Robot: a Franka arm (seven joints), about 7 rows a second.
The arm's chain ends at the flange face. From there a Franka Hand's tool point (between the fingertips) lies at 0.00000 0.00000 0.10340 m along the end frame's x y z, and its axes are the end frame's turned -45 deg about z.
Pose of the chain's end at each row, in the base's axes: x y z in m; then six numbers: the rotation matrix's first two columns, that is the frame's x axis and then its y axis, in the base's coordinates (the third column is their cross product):
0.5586 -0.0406 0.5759 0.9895 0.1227 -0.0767 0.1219 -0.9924 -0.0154
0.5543 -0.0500 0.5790 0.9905 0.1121 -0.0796 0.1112 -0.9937 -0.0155
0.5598 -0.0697 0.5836 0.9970 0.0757 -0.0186 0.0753 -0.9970 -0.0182
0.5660 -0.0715 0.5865 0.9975 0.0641 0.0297 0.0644 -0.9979 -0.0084
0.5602 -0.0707 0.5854 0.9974 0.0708 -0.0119 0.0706 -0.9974 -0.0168
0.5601 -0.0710 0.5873 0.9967 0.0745 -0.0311 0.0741 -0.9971 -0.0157
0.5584 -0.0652 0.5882 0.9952 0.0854 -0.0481 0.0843 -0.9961 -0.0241
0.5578 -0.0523 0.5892 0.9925 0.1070 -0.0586 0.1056 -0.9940 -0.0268
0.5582 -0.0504 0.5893 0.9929 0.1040 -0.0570 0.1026 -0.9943 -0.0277
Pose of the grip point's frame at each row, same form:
0.5505 -0.0400 0.4728 0.6135 0.7885 -0.0433 0.7859 -0.6150 -0.0651
0.5459 -0.0493 0.4759 0.6218 0.7819 -0.0453 0.7790 -0.6234 -0.0672
0.5577 -0.0680 0.4802 0.6517 0.7585 -0.0003 0.7582 -0.6515 -0.0260
0.5690 -0.0704 0.4831 0.6598 0.7509 0.0269 0.7509 -0.6603 0.0151
0.5588 -0.0691 0.4820 0.6553 0.7553 0.0035 0.7552 -0.6552 -0.0203
0.5568 -0.0696 0.4840 0.6524 0.7577 -0.0109 0.7572 -0.6524 -0.0331
0.5532 -0.0631 0.4850 0.6441 0.7647 -0.0170 0.7633 -0.6440 -0.0511
0.5515 -0.0502 0.4860 0.6271 0.7785 -0.0225 0.7765 -0.6272 -0.0604
0.5520 -0.0482 0.4861 0.6295 0.7766 -0.0207 0.7746 -0.6295 -0.0599

